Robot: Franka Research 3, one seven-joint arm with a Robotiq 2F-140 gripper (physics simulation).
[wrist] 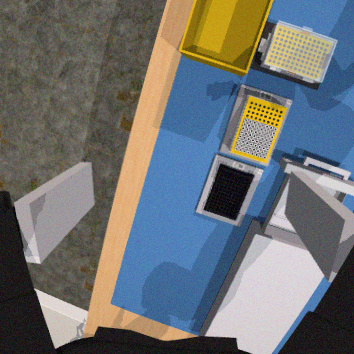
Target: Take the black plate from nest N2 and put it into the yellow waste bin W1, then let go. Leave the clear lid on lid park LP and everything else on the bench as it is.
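Note:
The black plate (229,192) lies flat in its grey nest (240,165), right of the middle of the wrist view. The nest's label is too small to read here. The yellow waste bin (255,35) stands at the top of the view, partly cut off; the part of its inside that shows holds no plate. My gripper (188,188) is open and empty, with its fingers wide apart at the left and right, high above the bench. The black plate is within the span between the fingers, nearer the right one. A clear lid on a park marked LP cannot be made out.
A yellow tip rack (258,130) sits in the grey nest beside the black plate. A clear-walled plate with yellow wells (300,52) sits on a dark base beside the bin. A white device (265,290) with an open tray is partly behind the right finger. The wooden bench edge (132,185) runs left.

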